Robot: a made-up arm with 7 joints. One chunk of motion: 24 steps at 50 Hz.
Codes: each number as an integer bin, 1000 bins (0 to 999) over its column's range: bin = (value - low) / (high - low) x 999, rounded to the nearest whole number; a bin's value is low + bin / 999 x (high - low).
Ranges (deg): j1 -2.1..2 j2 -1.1..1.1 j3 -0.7..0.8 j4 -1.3..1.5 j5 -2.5..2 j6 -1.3..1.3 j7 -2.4..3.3
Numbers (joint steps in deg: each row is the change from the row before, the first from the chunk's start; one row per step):
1: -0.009 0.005 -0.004 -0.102 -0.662 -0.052 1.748
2: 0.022 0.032 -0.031 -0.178 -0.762 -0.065 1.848
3: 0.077 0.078 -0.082 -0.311 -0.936 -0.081 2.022
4: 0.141 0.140 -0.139 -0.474 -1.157 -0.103 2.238
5: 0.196 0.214 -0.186 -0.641 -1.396 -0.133 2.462
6: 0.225 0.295 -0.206 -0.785 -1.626 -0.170 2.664
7: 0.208 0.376 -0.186 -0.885 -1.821 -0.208 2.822
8: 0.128 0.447 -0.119 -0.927 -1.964 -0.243 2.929
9: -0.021 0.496 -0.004 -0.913 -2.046 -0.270 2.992
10: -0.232 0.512 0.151 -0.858 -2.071 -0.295 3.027
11: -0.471 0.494 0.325 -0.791 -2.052 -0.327 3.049
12: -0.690 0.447 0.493 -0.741 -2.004 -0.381 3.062
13: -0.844 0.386 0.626 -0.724 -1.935 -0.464 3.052
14: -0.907 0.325 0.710 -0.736 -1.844 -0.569 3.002
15: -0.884 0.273 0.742 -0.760 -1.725 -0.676 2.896
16: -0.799 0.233 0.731 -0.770 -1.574 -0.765 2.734
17: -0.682 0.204 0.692 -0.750 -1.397 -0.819 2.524
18: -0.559 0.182 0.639 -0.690 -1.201 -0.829 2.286
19: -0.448 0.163 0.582 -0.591 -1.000 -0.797 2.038
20: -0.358 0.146 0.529 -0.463 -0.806 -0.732 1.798
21: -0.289 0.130 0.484 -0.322 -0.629 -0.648 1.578
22: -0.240 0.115 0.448 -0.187 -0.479 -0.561 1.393
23: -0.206 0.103 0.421 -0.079 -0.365 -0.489 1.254
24: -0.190 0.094 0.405 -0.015 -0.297 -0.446 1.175
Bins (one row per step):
1: 509 502 464 427 408 480 727
2: 517 514 446 400 386 475 745
3: 530 535 412 353 347 468 775
4: 546 563 374 295 298 460 813
5: 559 597 342 235 245 448 852
6: 567 633 329 184 194 434 888
7: 562 670 342 148 151 420 915
8: 543 702 387 133 119 406 934
9: 507 725 464 138 101 396 945
10: 455 732 567 158 95 386 951
11: 397 724 683 182 99 374 955
12: 344 702 795 199 110 353 957
13: 306 675 883 206 125 321 956
14: 291 647 939 201 146 281 947
15: 296 623 960 193 172 240 928
16: 317 605 953 189 206 206 900
17: 346 592 927 196 245 185 863
18: 375 582 892 218 288 181 821
19: 403 574 854 253 333 193 778
20: 424 566 819 299 376 218 736
21: 441 559 789 349 415 251 697
22: 453 552 765 397 449 284 665
23: 461 546 747 436 474 312 640
24: 465 542 736 458 489 328 627

